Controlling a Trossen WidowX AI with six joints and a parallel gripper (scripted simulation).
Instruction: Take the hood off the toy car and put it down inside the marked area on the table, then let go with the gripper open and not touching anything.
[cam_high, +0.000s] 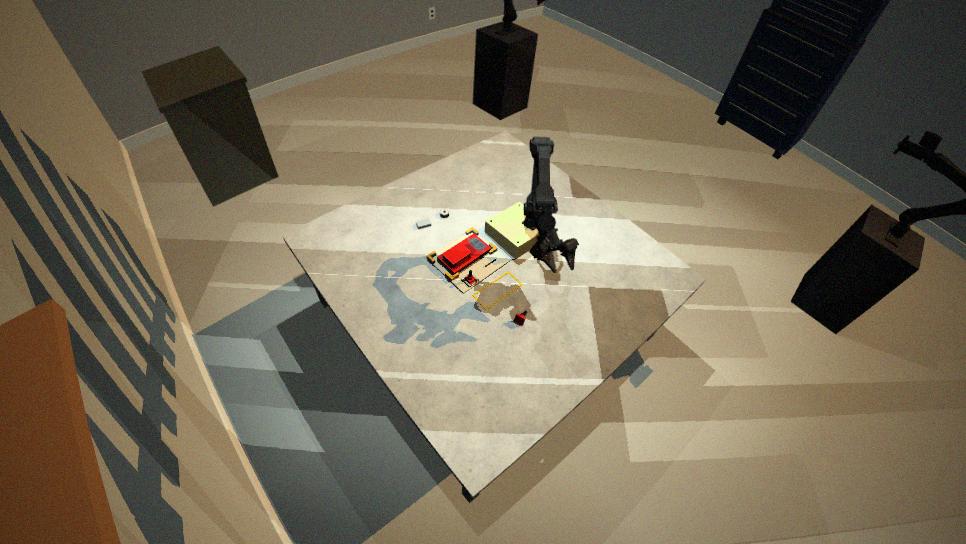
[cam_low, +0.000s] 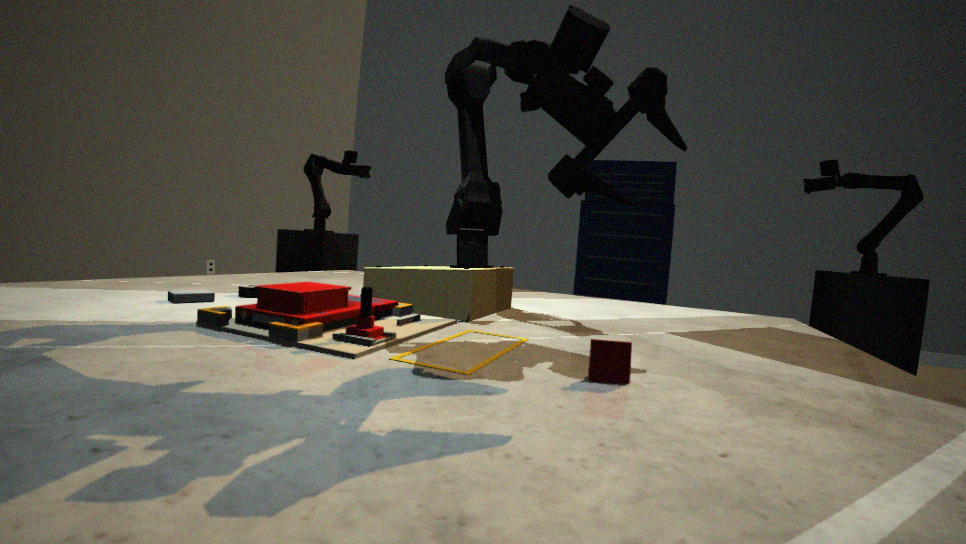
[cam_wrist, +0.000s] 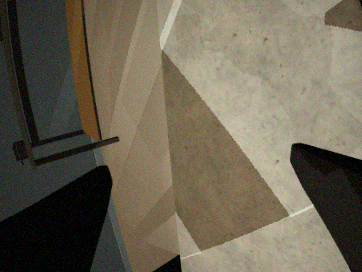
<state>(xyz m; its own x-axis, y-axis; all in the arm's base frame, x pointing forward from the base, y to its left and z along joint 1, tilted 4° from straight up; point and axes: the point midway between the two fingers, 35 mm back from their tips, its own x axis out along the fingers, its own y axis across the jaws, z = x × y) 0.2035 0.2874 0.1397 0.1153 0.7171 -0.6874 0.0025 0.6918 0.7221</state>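
Now: the hood 130 mm ahead of my gripper tip, 400 mm to the right of it and 170 mm below it.
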